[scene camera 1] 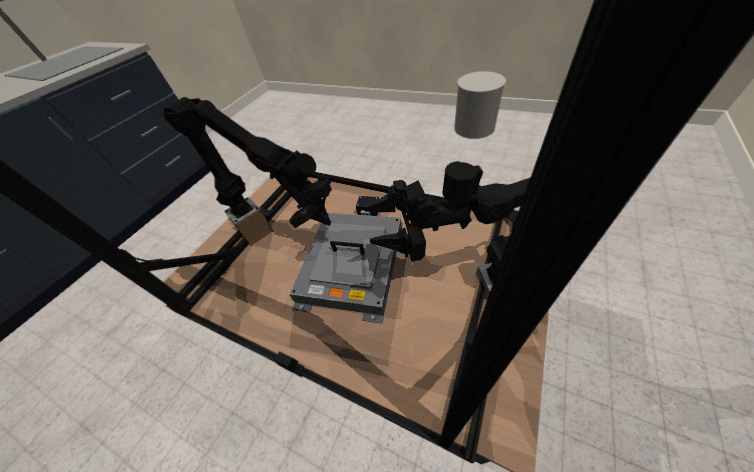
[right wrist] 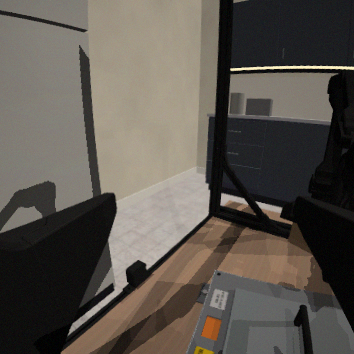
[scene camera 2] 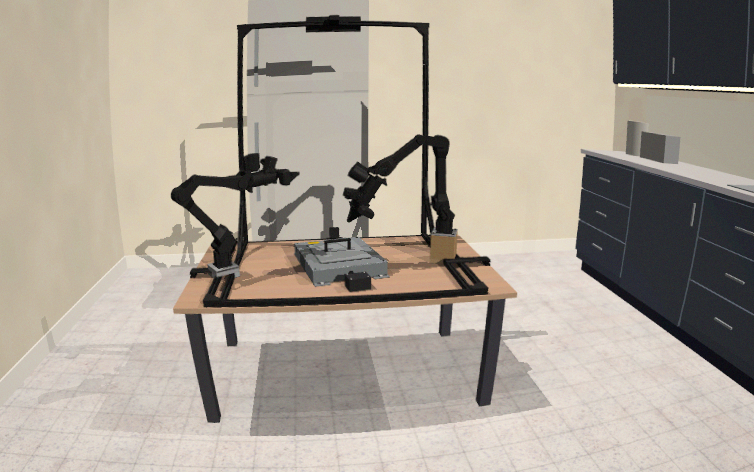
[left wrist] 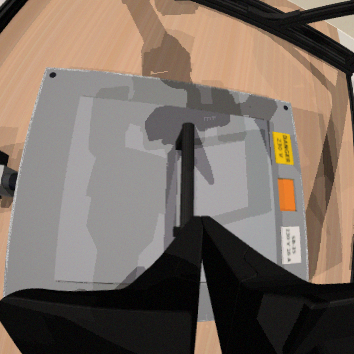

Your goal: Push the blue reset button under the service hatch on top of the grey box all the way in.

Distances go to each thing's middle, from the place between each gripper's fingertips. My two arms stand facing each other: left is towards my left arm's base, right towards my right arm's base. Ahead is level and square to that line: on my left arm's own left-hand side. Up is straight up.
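My right hand: 290 mm above the service hatch (scene camera 1: pixel 347 257), 160 mm to the right of it, 120 mm short of it. My left gripper: 10 cm above the hatch, 4 cm to the left of it, 1 cm past it. By its middle, service hatch nearer to my left gripper than to my right hand.
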